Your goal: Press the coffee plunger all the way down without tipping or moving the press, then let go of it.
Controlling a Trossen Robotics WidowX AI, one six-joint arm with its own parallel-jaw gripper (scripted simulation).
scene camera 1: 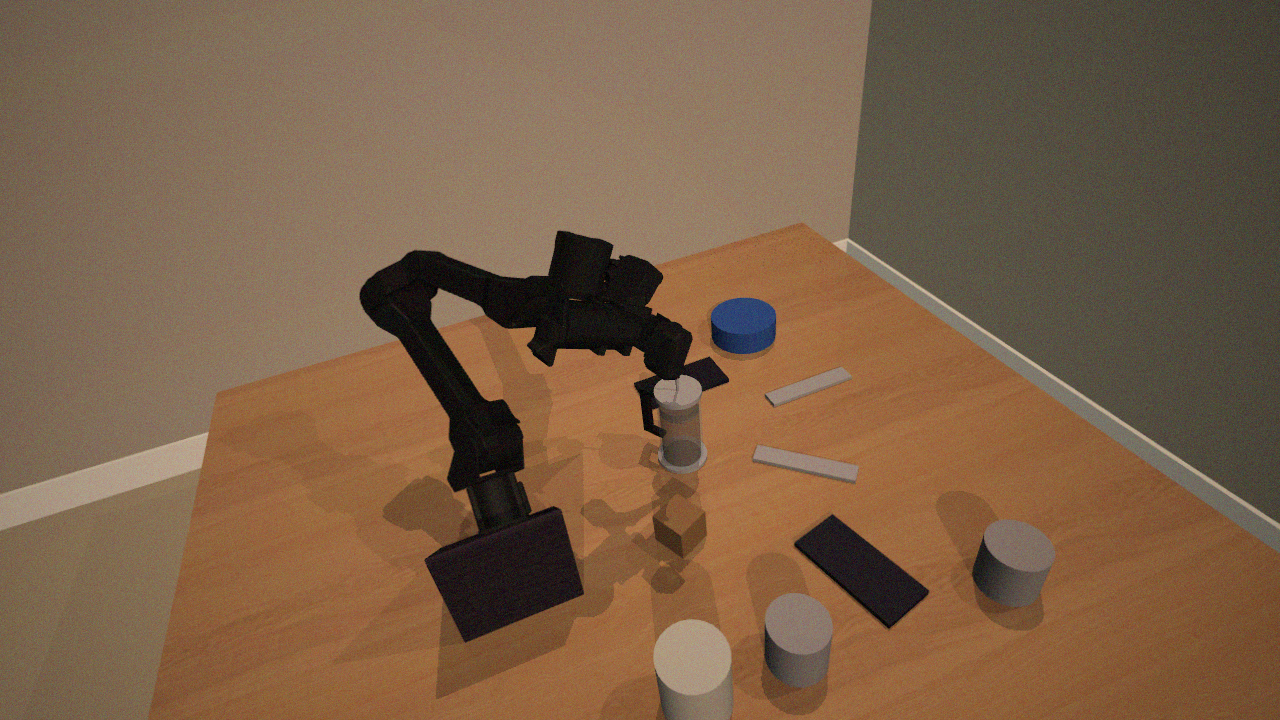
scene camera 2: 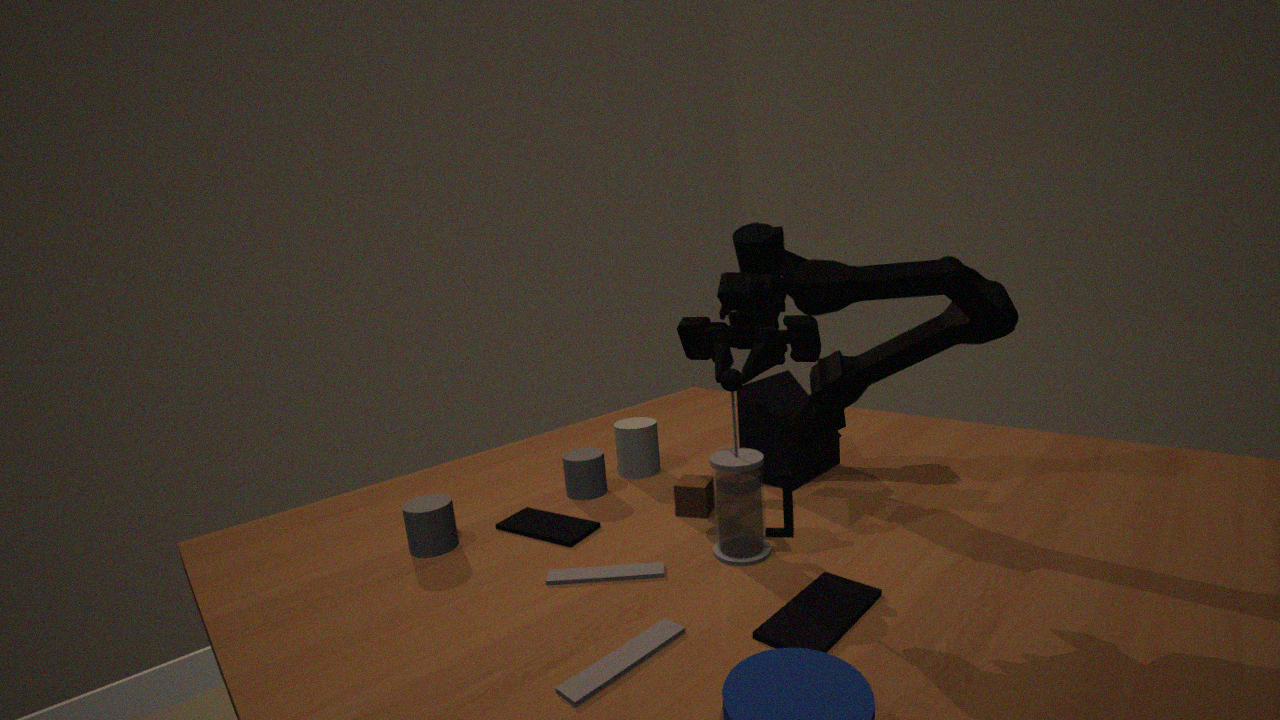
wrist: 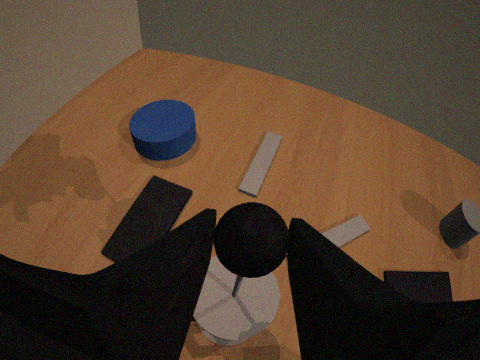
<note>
In view: my gripper [scene camera 2: 729,380], a coffee press [scene camera 2: 738,478] and a blue disc [scene camera 1: 742,325].
The coffee press shows as well in scene camera 1 [scene camera 1: 678,402] and in the wrist view [wrist: 240,297]. The blue disc is seen too in the wrist view [wrist: 163,130]. My gripper also shows in scene camera 1 [scene camera 1: 676,330] and in the wrist view [wrist: 252,224].
</note>
